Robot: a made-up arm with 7 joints. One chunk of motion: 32 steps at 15 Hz.
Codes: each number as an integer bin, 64 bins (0 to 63) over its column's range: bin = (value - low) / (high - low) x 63, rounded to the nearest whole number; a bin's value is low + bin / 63 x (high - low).
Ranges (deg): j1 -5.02..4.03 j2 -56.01..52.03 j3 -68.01..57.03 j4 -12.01..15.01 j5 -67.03..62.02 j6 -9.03..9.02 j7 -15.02..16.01
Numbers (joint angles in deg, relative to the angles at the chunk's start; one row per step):
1: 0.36 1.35 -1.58 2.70 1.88 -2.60 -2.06
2: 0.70 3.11 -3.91 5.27 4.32 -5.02 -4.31
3: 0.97 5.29 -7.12 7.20 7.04 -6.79 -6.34
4: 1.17 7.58 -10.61 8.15 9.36 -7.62 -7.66
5: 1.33 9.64 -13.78 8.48 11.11 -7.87 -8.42
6: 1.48 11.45 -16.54 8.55 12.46 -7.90 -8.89
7: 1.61 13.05 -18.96 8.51 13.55 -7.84 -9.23
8: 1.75 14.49 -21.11 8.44 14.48 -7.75 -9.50
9: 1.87 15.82 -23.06 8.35 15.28 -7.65 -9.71
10: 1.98 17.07 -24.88 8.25 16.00 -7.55 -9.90
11: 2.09 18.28 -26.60 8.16 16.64 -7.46 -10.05
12: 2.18 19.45 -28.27 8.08 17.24 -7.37 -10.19
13: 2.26 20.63 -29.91 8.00 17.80 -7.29 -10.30
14: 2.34 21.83 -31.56 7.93 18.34 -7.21 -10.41
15: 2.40 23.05 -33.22 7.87 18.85 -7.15 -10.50
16: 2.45 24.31 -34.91 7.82 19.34 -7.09 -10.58
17: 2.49 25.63 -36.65 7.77 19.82 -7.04 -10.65
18: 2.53 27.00 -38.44 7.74 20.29 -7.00 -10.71
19: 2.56 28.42 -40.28 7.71 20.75 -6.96 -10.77
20: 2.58 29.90 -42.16 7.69 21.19 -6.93 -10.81
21: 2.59 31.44 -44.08 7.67 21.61 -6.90 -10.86
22: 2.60 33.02 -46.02 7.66 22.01 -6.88 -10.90
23: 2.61 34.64 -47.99 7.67 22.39 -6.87 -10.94
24: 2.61 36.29 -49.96 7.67 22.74 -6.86 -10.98
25: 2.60 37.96 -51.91 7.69 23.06 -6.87 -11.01
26: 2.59 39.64 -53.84 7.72 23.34 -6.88 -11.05
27: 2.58 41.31 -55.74 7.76 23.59 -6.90 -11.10
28: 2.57 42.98 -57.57 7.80 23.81 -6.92 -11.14
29: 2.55 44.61 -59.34 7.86 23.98 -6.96 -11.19
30: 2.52 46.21 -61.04 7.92 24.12 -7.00 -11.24
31: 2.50 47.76 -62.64 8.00 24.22 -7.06 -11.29
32: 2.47 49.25 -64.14 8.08 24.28 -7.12 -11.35
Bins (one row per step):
1: 37 33 33 34 34 22 26
2: 40 34 32 40 35 14 22
3: 42 36 31 45 36 8 18
4: 43 37 29 47 37 5 15
5: 44 38 27 48 38 4 13
6: 45 39 26 48 39 4 12
7: 46 40 25 48 39 4 12
8: 47 41 24 48 40 4 11
9: 48 42 23 47 40 5 11
10: 49 43 22 47 41 5 10
11: 49 43 21 47 41 5 10
12: 50 44 20 47 41 6 10
13: 51 45 19 47 41 6 10
14: 51 45 18 46 42 6 9
15: 52 46 18 46 42 7 9
16: 52 47 17 46 42 7 9
17: 52 48 16 46 42 7 9
18: 53 48 15 46 43 7 9
19: 53 49 14 46 43 7 9
20: 53 50 13 46 43 7 9
21: 53 51 12 46 43 7 8
22: 53 52 11 46 43 8 8
23: 53 53 10 46 44 8 8
24: 53 54 9 46 44 8 8
25: 53 55 8 46 44 8 8
26: 53 56 7 46 44 8 8
27: 53 57 6 46 44 7 8
28: 53 58 5 46 44 7 8
29: 53 59 4 46 44 7 8
30: 52 60 4 46 44 7 8
31: 52 61 3 47 45 7 8
32: 52 61 2 47 45 7 7

